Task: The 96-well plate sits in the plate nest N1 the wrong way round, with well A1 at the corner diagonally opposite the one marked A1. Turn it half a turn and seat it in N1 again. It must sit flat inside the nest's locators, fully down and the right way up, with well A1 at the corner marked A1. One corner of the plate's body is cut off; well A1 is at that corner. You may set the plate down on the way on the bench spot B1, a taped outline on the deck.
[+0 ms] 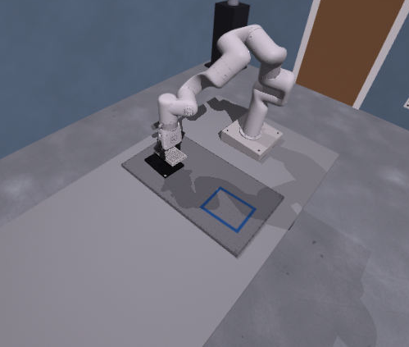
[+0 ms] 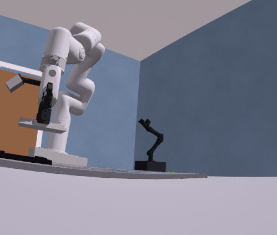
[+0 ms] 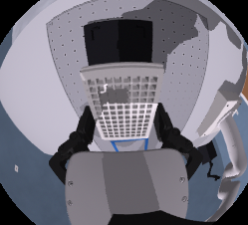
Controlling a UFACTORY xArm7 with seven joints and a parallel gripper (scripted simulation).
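My gripper is now 10 cm above the black plate nest N1 and 5 cm to the left of it. Round my hand: white 96-well plate: 1 cm below.
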